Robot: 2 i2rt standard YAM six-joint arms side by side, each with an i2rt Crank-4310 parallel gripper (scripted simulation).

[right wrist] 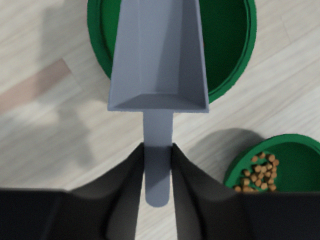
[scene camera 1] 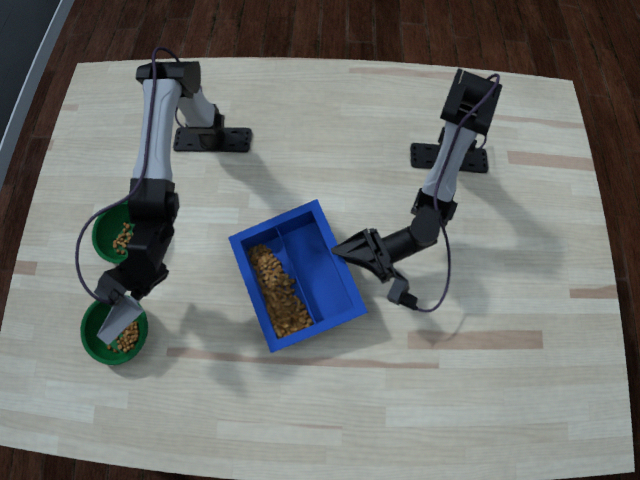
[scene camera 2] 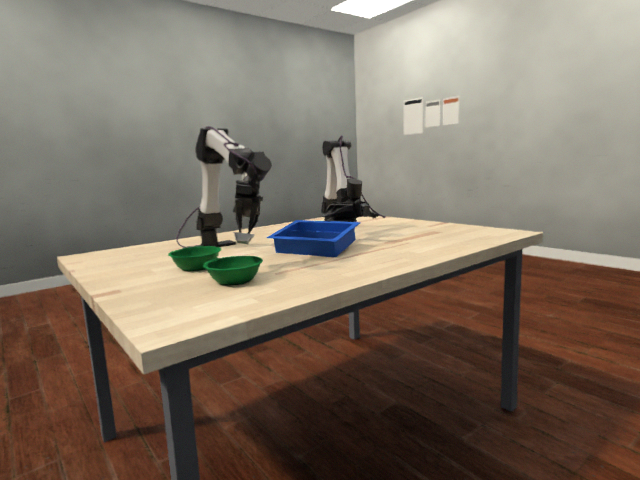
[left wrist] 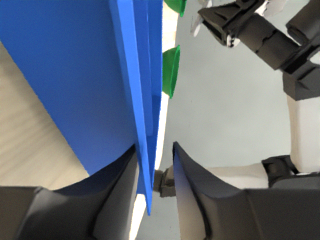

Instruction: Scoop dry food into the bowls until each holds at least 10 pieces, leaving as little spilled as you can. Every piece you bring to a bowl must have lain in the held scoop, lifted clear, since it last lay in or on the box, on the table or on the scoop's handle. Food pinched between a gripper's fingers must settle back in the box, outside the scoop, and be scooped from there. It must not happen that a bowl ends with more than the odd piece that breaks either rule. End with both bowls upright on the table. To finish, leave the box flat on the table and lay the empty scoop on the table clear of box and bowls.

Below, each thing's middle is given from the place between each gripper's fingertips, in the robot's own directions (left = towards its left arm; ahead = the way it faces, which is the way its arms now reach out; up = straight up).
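The grey scoop [right wrist: 158, 68] is 2 cm to the right of my right hand and 4 cm ahead of it. As for the blue box [scene camera 1: 324, 292], I find it 31 cm to the left of my right hand, 8 cm behind it and 5 cm below it. Going by its middle, the blue box is nearer to my left gripper than to my right hand.
My left gripper [scene camera 1: 332, 253] is 40 mm above the blue box, 80 mm to the left of it and 40 mm short of it. The grey scoop, counted from my left hand, is 160 mm ahead, 410 mm to the right and 10 mm above. Going by its middle, the scoop is nearer to my right hand than to my left gripper.
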